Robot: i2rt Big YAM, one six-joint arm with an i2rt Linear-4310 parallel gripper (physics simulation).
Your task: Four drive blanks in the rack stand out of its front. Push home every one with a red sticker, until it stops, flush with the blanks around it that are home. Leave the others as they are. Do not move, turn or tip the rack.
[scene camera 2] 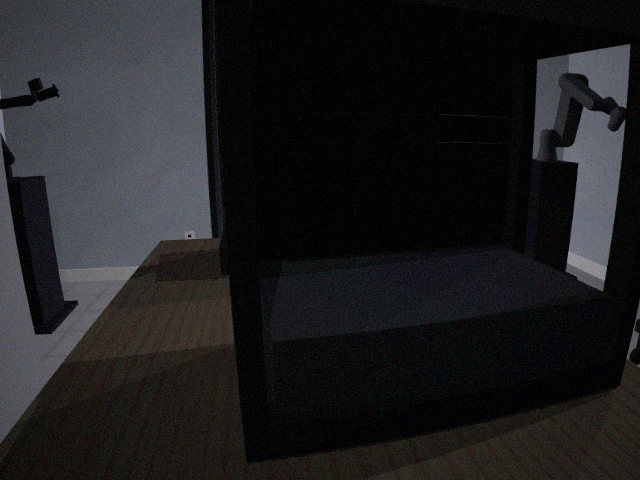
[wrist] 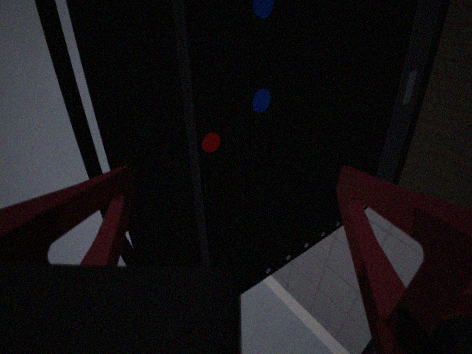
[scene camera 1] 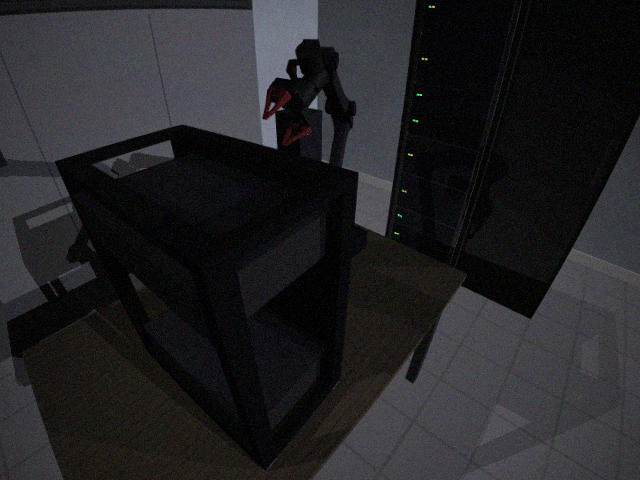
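The black rack (scene camera 1: 338, 289) (scene camera 2: 242, 335) (wrist: 395, 145) stands upright, with its blank-bearing front turned away from both scene cameras. In the wrist view that front is very dark. A red sticker (wrist: 211, 142) shows left of centre, beside a paler vertical strip. A blue sticker (wrist: 261, 100) is up and to its right, and another blue sticker (wrist: 263, 7) is at the top edge. The outlines of the blanks and how far each stands out cannot be made out. My gripper (scene camera 1: 275, 130) (wrist: 235, 177) is open and empty, beyond the rack's far top edge in scene camera 1, apart from the rack.
The rack stands on a wooden table (scene camera 1: 403, 273) (scene camera 2: 155, 330). A tall dark server cabinet (scene camera 1: 522, 206) with small green and orange lights stands behind the table at the right. A grey arm (scene camera 2: 568, 116) on a dark pedestal (scene camera 2: 555, 206) shows through the rack's opening.
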